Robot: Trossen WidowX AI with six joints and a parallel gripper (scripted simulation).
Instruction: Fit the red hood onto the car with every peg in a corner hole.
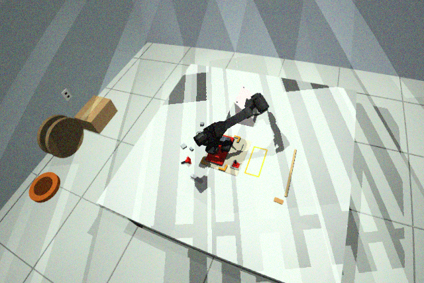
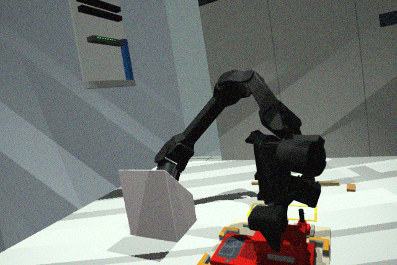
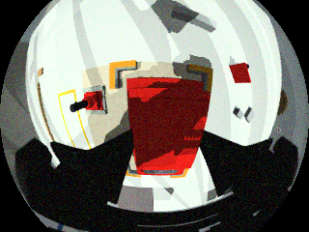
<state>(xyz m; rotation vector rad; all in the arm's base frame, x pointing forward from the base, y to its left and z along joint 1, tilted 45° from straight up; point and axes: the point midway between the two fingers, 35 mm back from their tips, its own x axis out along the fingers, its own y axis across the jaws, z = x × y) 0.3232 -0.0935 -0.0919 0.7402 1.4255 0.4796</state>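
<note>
Now: the grey engine block 30 mm below my gripper tip. From my gripper tip the other things lie so: red hood 10 mm above; then wooden stick 430 mm to the left, 50 mm below, 30 mm ahead.
</note>
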